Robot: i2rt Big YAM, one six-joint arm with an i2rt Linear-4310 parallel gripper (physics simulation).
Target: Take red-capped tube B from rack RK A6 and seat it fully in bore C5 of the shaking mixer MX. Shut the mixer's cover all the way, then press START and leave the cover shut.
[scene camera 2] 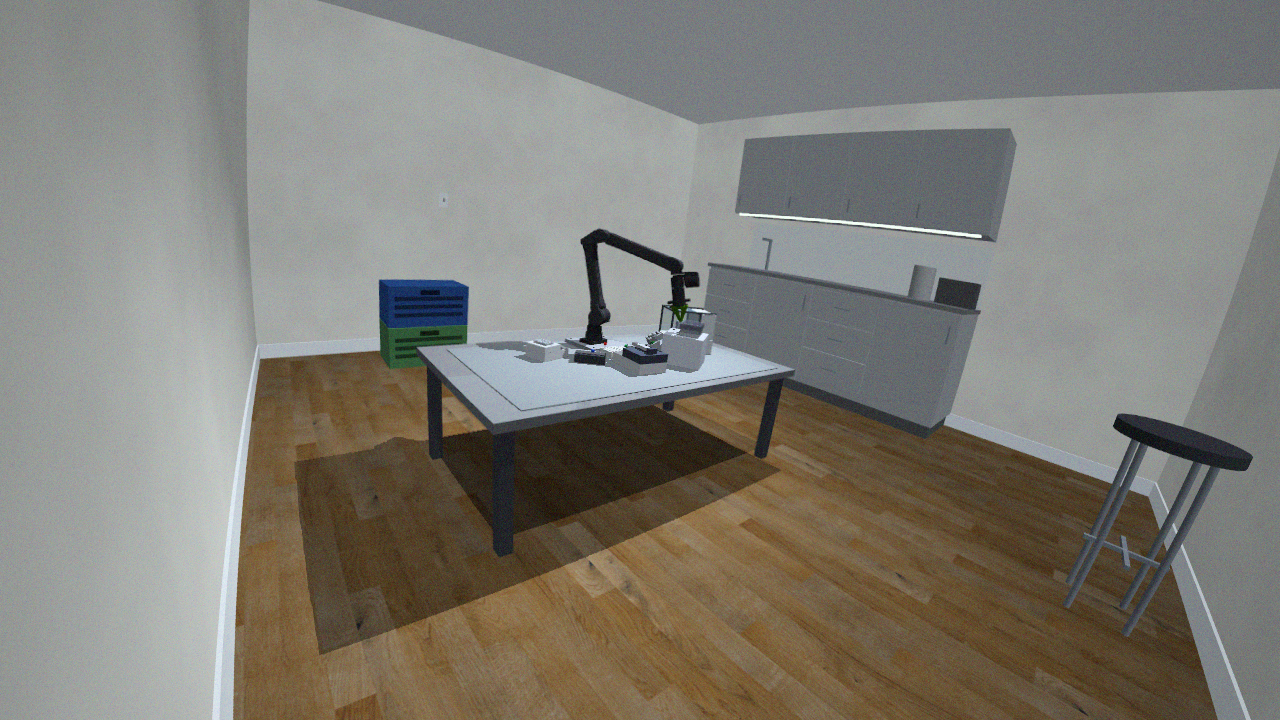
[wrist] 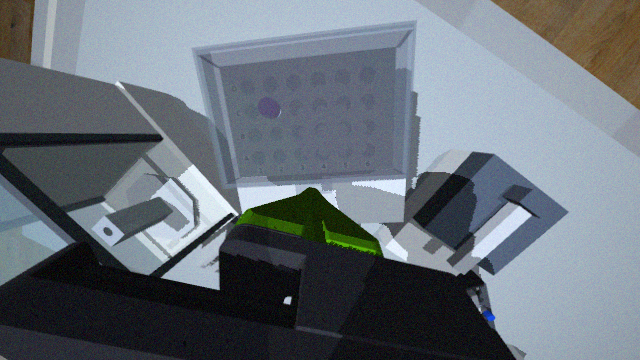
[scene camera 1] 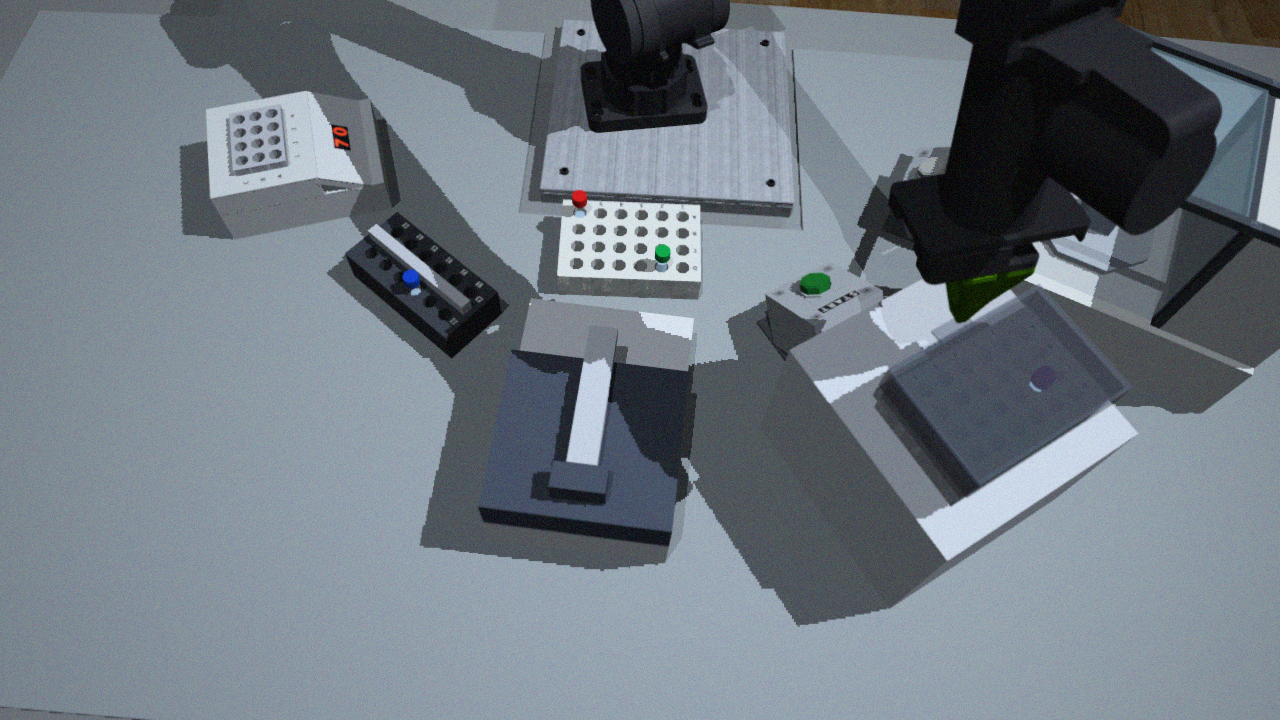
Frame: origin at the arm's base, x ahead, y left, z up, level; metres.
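Seen in the pictures: gripper, fingertip midpoint: [scene camera 2: 680,321] [wrist: 310,194] [scene camera 1: 957,316]; arm's base, link origin: [scene camera 2: 593,342] [scene camera 1: 642,98].
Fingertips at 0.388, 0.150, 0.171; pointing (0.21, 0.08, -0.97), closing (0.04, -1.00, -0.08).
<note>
Pixels of each thing's top centre, then the offset from my fingertips to it, as dx, dy, dz. "spot": a spot on its surface instead.
- red-capped tube, top centre: [scene camera 1: 579,195] -0.238, -0.233, -0.132
- white rack, top centre: [scene camera 1: 630,239] [scene camera 2: 616,348] -0.202, -0.191, -0.156
- shaking mixer, top centre: [scene camera 1: 950,305] [wrist: 313,206] [scene camera 2: 679,320] -0.007, -0.004, +0.004
- purple-capped tube, top centre: [wrist: 306,126] [scene camera 1: 1006,370] [scene camera 2: 691,322] +0.047, +0.017, +0.004
- green START button, top centre: [scene camera 1: 818,278] -0.111, -0.047, -0.112
- green-capped tube, top centre: [scene camera 1: 663,250] -0.169, -0.168, -0.132
- dark-lidded device, top centre: [scene camera 1: 594,381] [wrist: 488,248] [scene camera 2: 641,343] -0.026, -0.246, -0.084
- black rack, surface spot: [scene camera 1: 452,340] spot: -0.120, -0.357, -0.162
- blue-capped tube, top centre: [scene camera 1: 410,276] [wrist: 491,318] -0.169, -0.385, -0.130
- heater block reading 70, top centre: [scene camera 1: 287,130] [scene camera 2: 548,340] -0.335, -0.491, -0.116
- glass-walled case, top centre: [scene camera 1: 1175,103] [scene camera 2: 681,306] -0.141, +0.212, +0.036
The red-capped tube [scene camera 1: 579,200] stands upright in the back left corner hole of the white rack [scene camera 1: 586,284]. The shaking mixer [scene camera 1: 850,465] is the white box at the right. Its see-through grey cover [scene camera 1: 971,488] [wrist: 407,100] lies over the bore plate; whether it is fully down I cannot tell. A purple-capped tube [scene camera 1: 1043,377] [wrist: 269,107] sits under it in bore C2. Bore C5 shows no cap. My gripper [scene camera 1: 963,315] [scene camera 2: 681,318] [wrist: 310,194] is shut and empty, above the mixer's edge beside the cover. The green START button [scene camera 1: 815,283] is to its left in scene camera 1.
A green-capped tube [scene camera 1: 662,253] stands in the white rack. A dark-lidded device [scene camera 1: 537,429] [wrist: 530,235] stands left of the mixer. A black rack [scene camera 1: 452,340] holds a blue-capped tube [scene camera 1: 410,277]. A heater block reading 70 [scene camera 1: 259,201] is far left. A glass-walled case [scene camera 1: 1203,277] stands right.
</note>
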